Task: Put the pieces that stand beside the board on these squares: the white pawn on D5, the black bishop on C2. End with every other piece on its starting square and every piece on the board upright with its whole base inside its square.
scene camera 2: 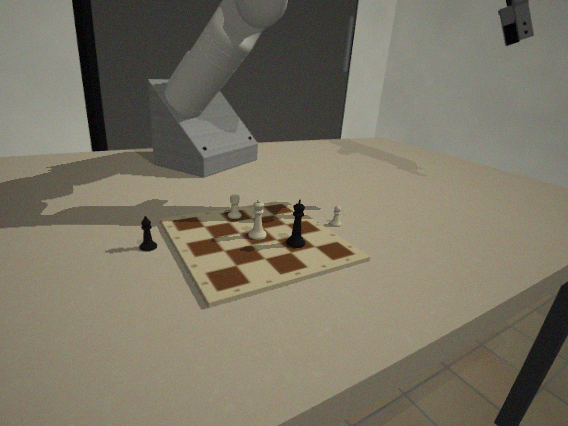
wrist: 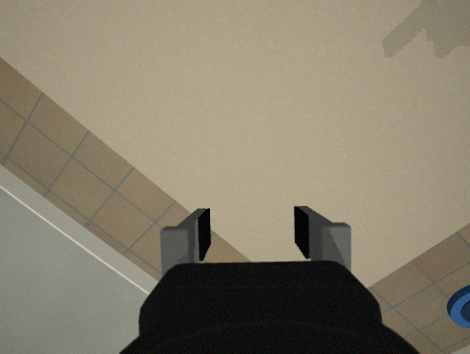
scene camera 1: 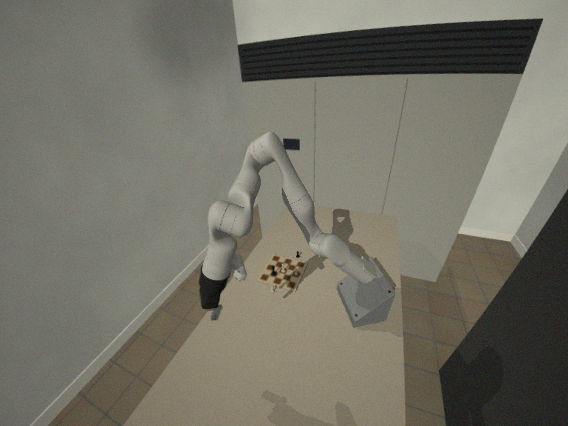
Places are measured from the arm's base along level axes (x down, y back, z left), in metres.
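Where they show: gripper, fingertip midpoint: [scene camera 2: 518,41] [wrist: 252,225] [scene camera 1: 212,311]; arm's base, link origin: [scene camera 2: 183,101] [scene camera 1: 365,273].
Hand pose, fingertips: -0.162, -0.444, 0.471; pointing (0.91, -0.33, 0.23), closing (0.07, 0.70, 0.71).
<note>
Each offset is from my fingertips to the centre of the thing, as dx, dy, dz. Level surfaces: height alone.
The white pawn @(+0.290, +0.025, -0.351) [scene camera 1: 273,288] [scene camera 2: 336,217] stands upright on the table beside the board @(+0.303, +0.025, -0.490) [scene camera 1: 291,285] [scene camera 2: 257,273], off its right side in scene camera 2. The black bishop @(+0.285, +0.064, -0.629) [scene camera 1: 298,254] [scene camera 2: 147,236] stands upright off the opposite side. On the board stand a white rook @(+0.283, +0.101, -0.493) [scene camera 2: 234,208] near the edge facing the robot base, a tall white piece @(+0.273, +0.027, -0.490) [scene camera 1: 283,268] [scene camera 2: 257,222] near the middle and a tall black piece @(+0.268, -0.014, -0.453) [scene camera 1: 273,271] [scene camera 2: 297,227]. My gripper [scene camera 1: 216,313] [scene camera 2: 517,29] [wrist: 252,225] is open and empty, high above the table and well away from board and pieces.
The robot base [scene camera 1: 367,300] [scene camera 2: 205,140] stands on the table @(dx +0.307) [scene camera 1: 320,360] [scene camera 2: 125,340] [wrist: 250,125] behind the board in scene camera 2. Table edges and tiled floor show in the wrist view, with a blue round object [wrist: 455,308] at the right. A wall runs along the left.
</note>
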